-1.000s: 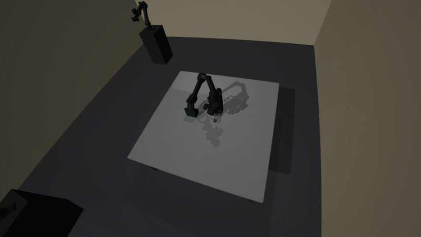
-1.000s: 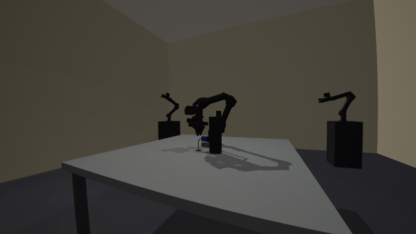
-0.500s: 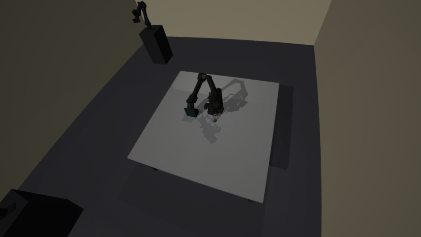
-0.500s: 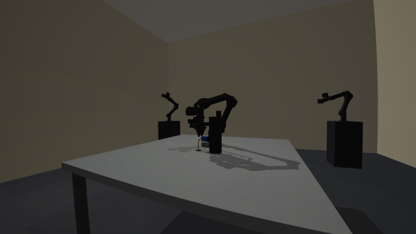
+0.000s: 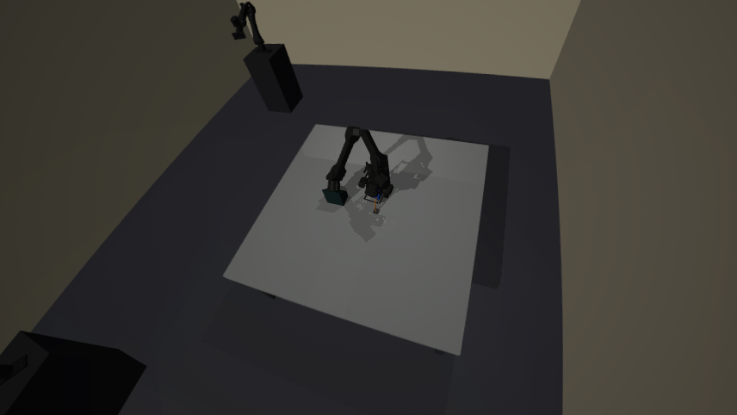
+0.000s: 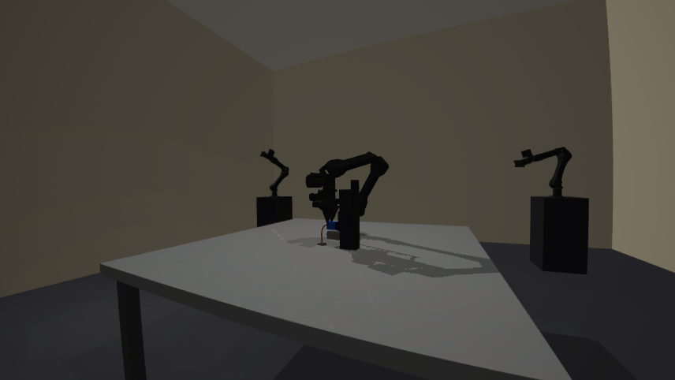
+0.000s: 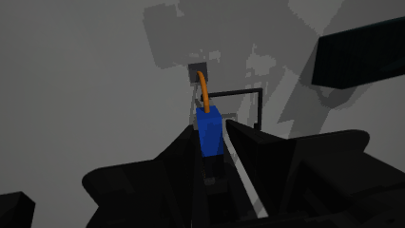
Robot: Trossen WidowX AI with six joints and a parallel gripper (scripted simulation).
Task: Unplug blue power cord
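Now: gripper tip 30 mm to the right of the blue plug and 10 mm above it.
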